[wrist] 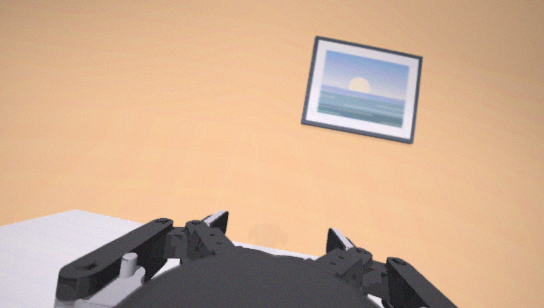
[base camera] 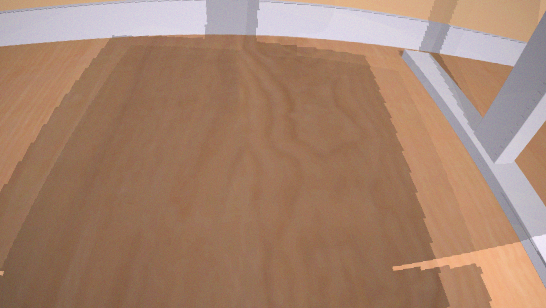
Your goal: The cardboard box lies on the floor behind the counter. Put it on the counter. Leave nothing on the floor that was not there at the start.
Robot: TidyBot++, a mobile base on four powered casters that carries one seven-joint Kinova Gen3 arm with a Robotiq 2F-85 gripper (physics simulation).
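Places are measured from the arm's base along level axes (x back, y right, z up), in metres.
Pixels of known places: gripper, between the fingertips: point(wrist: 276, 230).
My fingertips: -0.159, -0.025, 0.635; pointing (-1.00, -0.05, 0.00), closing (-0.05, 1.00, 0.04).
Behind a point stands the place of what it marks, as x, y, z.
The cardboard box does not show in the base camera view or the wrist view. The white counter top point(wrist: 60, 245) {-0.464, -0.685, 0.323} shows at the lower left of the wrist view, partly hidden behind the gripper. In the base camera view, a pale foot bar point(base camera: 447, 97) runs along the floor at the right, with a grey slanted support point(base camera: 520, 90) {-0.485, 0.424, -0.241} rising from it. My gripper point(wrist: 276, 230) {-0.159, -0.025, 0.635} is open, with nothing between its fingers. It points toward the wall, and the counter's white edge shows low behind it.
The wooden floor point(base camera: 240, 175) {-0.402, -0.003, -0.397} carries a broad shadow. A white skirting board point(base camera: 100, 25) {-0.789, -0.376, -0.363} crosses the far end of the base camera view, with a darker grey band at its middle. A framed seascape point(wrist: 362, 90) {-0.860, 0.245, 1.115} hangs on the tan wall point(wrist: 150, 125) {-0.756, -0.729, 0.771}.
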